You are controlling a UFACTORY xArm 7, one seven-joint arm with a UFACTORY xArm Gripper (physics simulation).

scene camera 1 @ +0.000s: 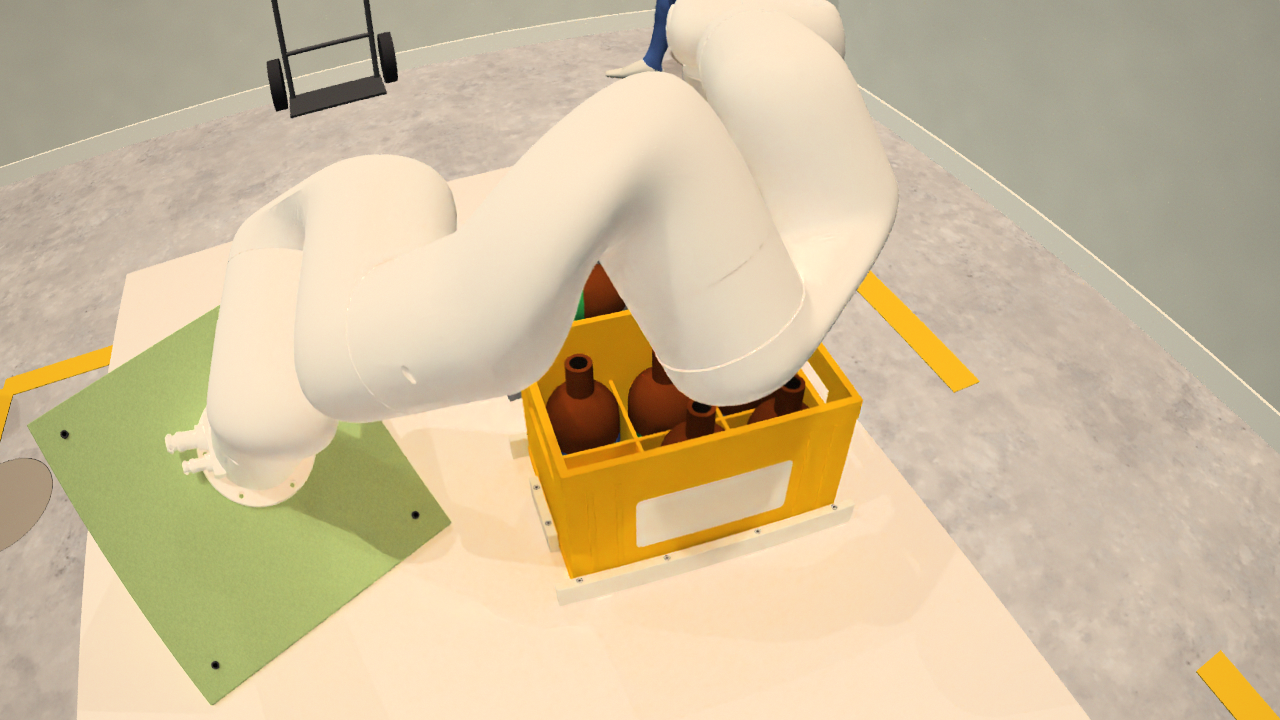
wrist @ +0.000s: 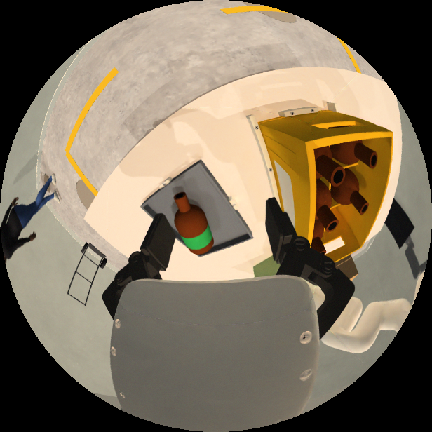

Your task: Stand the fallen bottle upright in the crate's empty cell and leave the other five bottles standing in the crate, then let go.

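Observation:
The fallen brown bottle with a green band lies on its side in a shallow grey tray; the arm hides most of it in the scene view. My gripper is open and empty above the tray, with the bottle below and between its spread fingers in the wrist view. The arm hides it in the scene view. The yellow crate stands beside the tray. Brown bottles stand in it, partly hidden. The empty cell is at the crate's near left corner in the scene view.
Pale rails line the crate's base. The white arm reaches over the crate from the green base plate. The tray's raised rim surrounds the fallen bottle. A hand truck and a person are beyond the table.

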